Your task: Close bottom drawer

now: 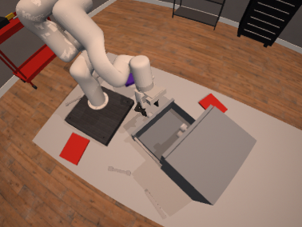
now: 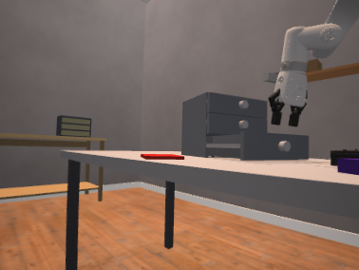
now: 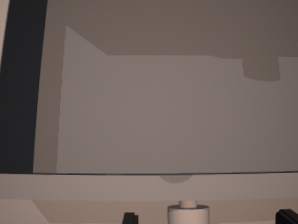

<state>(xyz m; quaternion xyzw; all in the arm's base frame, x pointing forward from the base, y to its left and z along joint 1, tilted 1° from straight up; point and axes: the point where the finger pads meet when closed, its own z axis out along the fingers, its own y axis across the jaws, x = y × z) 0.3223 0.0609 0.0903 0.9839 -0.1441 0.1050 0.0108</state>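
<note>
Now: the bottom drawer 12 cm ahead of my hand, 4 cm to the right of it and 10 cm below it. Round my hand: purple block 26 cm behind, 20 cm to the left, 12 cm below.
</note>
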